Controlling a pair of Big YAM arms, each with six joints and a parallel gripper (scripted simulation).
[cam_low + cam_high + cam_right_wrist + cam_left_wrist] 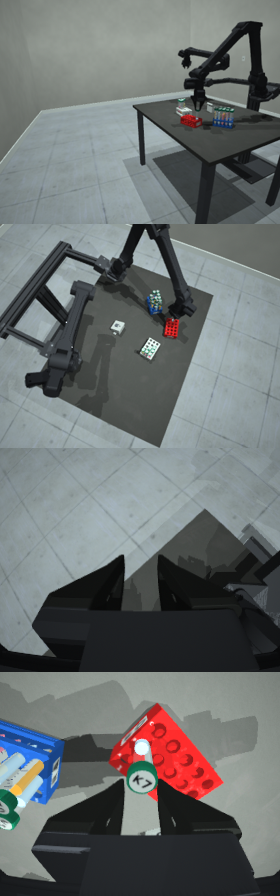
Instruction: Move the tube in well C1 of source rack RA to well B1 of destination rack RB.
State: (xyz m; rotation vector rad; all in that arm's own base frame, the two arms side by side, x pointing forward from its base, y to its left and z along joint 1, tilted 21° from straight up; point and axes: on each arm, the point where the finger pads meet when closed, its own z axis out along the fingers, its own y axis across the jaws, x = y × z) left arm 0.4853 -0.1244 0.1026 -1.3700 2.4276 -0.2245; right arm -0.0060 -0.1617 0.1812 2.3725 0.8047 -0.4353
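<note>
My left gripper is now 19 cm past the tube, 13 cm to the right of it and 6 cm above it. From my left hand the other things lie so: white rack RB (25 cm to the right, 10 cm below, 7 cm behind); then red rack (10 cm below, 4 cm to the right, 1 cm ahead); then white button box (35 cm behind, 18 cm to the right, 8 cm below).
</note>
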